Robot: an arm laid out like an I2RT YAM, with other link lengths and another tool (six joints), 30 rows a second.
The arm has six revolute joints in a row. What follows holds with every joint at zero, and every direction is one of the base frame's. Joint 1 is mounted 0.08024 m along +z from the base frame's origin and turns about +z. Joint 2 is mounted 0.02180 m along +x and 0.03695 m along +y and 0.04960 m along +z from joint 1 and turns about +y. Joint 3 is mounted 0.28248 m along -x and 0.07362 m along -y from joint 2 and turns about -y. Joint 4 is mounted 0.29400 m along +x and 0.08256 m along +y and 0.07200 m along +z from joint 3 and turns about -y. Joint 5 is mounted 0.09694 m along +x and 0.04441 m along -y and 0.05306 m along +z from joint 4 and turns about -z. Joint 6 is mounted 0.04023 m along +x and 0.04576 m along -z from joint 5 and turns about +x. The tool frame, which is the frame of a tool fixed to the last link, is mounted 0.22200 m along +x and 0.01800 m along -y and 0.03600 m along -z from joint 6; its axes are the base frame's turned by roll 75.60, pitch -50.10 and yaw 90.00 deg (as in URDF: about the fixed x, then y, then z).
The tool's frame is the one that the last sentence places.
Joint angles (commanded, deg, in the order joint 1, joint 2, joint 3, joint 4, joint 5, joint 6), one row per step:
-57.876 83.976 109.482 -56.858 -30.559 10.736
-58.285 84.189 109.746 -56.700 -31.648 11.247
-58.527 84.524 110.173 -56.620 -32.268 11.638
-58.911 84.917 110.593 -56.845 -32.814 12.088
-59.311 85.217 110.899 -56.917 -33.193 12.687
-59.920 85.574 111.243 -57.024 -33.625 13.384
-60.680 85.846 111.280 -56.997 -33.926 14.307
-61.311 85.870 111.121 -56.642 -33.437 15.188
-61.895 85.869 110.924 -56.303 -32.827 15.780
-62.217 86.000 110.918 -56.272 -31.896 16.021
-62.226 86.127 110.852 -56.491 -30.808 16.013
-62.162 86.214 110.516 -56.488 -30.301 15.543
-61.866 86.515 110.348 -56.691 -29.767 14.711
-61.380 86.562 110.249 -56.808 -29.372 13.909
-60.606 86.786 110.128 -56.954 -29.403 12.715
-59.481 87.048 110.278 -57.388 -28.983 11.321
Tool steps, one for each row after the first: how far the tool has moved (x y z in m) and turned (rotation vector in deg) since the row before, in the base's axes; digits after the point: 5 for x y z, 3 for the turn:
0.00112 0.00041 0.00253 0.543 -0.768 0.295
0.00111 -0.00062 0.00206 0.346 -0.496 0.118
-0.00033 -0.00114 0.00005 0.691 -0.290 -0.112
-0.00076 -0.00183 0.00034 0.658 -0.336 -0.336
-0.00184 -0.00305 0.00012 0.800 -0.368 -0.542
-0.00305 -0.00437 -0.00135 1.028 -0.348 -0.904
-0.00426 -0.00638 -0.00052 0.456 -0.170 -1.431
-0.00454 -0.00649 -0.00087 0.209 -0.008 -1.363
-0.00405 -0.00585 -0.00211 0.062 0.384 -1.223
-0.00298 -0.00380 -0.00392 0.093 0.699 -0.933
-0.00093 -0.00199 -0.00426 -0.125 0.626 -0.152
0.00054 -0.00113 -0.00558 -0.194 0.910 0.233
0.00179 0.00130 -0.00229 -0.497 0.641 0.534
0.00504 0.00376 -0.00362 -0.496 0.699 1.372
0.00565 0.00497 -0.00339 -0.737 1.011 1.455

